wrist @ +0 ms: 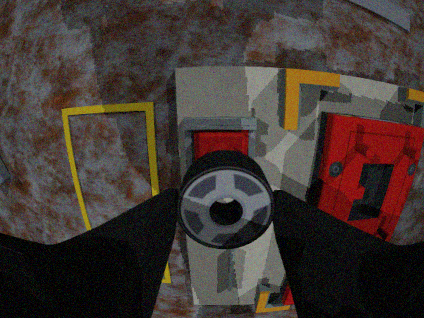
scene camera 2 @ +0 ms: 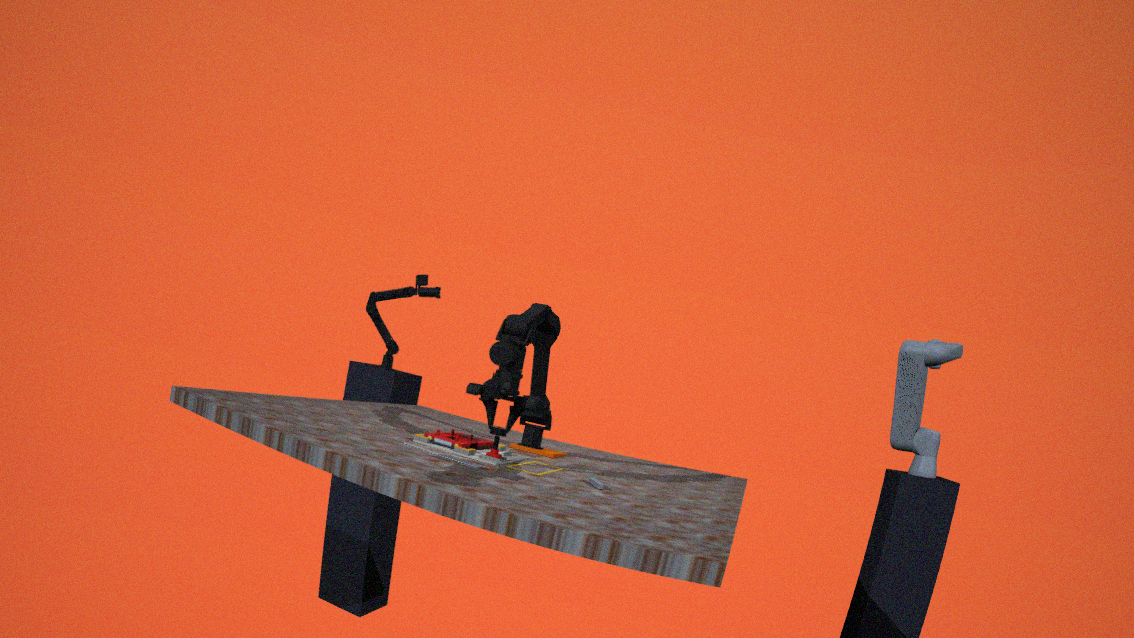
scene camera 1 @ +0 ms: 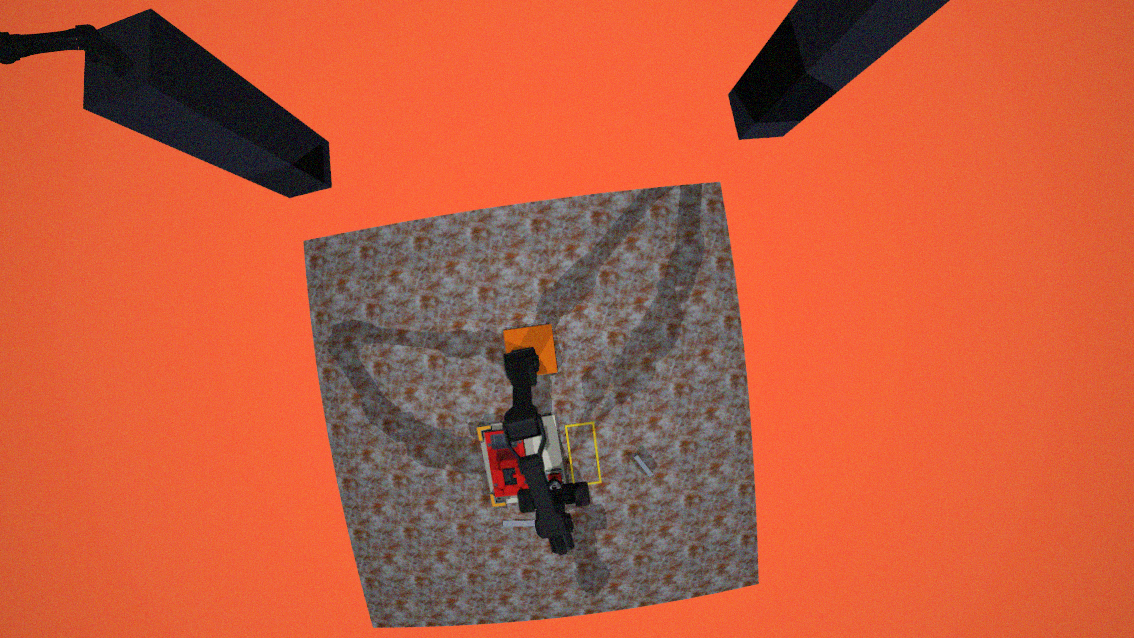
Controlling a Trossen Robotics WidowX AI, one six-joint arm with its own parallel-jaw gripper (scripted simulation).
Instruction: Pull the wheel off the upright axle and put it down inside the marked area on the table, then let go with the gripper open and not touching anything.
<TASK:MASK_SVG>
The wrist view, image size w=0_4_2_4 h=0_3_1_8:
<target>my gripper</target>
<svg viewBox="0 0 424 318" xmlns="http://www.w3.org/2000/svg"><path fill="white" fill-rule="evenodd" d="M273 191L276 211L272 226L284 271L287 272L285 275L288 278L288 286L291 287L289 290L292 291L297 318L424 318L424 242L407 246L385 242L369 232L367 234L360 228L357 230L351 224L341 222L340 219L311 206L291 192L288 194L284 190ZM177 190L167 188L151 199L137 204L132 210L129 208L123 214L117 215L117 218L57 244L33 243L31 240L17 239L15 236L12 238L11 235L0 232L0 318L152 318L159 295L157 292L163 282L165 266L175 238Z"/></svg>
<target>wheel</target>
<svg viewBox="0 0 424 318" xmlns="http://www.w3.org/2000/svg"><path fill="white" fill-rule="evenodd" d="M213 151L195 160L187 172L185 172L183 183L181 183L180 191L176 198L177 219L179 219L180 226L184 232L187 232L196 243L216 248L216 250L233 250L233 248L248 246L253 240L260 238L271 226L276 211L275 196L273 196L268 180L265 179L264 171L261 170L261 167L255 160L237 151ZM217 202L217 199L233 199L231 202L227 203Z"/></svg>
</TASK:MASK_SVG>
